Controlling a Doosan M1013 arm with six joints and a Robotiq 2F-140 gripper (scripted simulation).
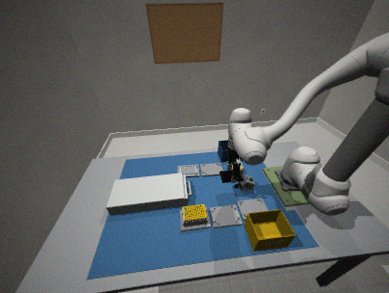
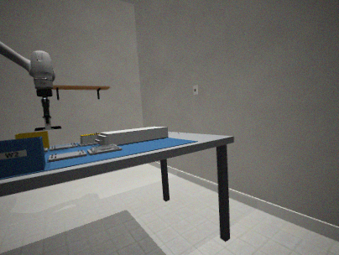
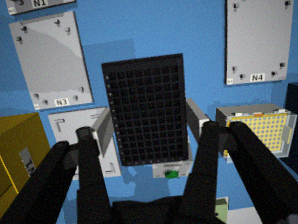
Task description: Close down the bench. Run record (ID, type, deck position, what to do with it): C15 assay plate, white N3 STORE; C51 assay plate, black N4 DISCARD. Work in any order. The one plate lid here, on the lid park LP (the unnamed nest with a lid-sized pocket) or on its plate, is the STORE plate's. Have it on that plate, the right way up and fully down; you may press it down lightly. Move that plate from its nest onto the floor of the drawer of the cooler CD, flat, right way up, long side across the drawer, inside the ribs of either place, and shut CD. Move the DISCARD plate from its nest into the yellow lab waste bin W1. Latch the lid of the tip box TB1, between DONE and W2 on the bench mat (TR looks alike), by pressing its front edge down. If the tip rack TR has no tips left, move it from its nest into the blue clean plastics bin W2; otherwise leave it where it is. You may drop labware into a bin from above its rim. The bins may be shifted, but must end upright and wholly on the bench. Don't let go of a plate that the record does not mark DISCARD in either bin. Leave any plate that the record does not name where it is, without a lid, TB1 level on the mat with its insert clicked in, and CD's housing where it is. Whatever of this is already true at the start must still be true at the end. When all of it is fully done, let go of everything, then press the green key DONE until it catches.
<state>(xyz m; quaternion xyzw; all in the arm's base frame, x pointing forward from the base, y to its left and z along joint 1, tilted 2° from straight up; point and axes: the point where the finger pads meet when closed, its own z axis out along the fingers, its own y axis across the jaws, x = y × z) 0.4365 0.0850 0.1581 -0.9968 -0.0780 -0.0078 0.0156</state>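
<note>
Now: hand 150 mm past the yellow waste bin W1, 280 mm to the right of it and 130 mm above it. Also, from my hand: DONE key box: 130 mm behind, 50 mm to the right, 110 mm below; black plate: 20 mm below; grey nest N3: 40 mm ahead, 180 mm to the left, 160 mm below.
</note>
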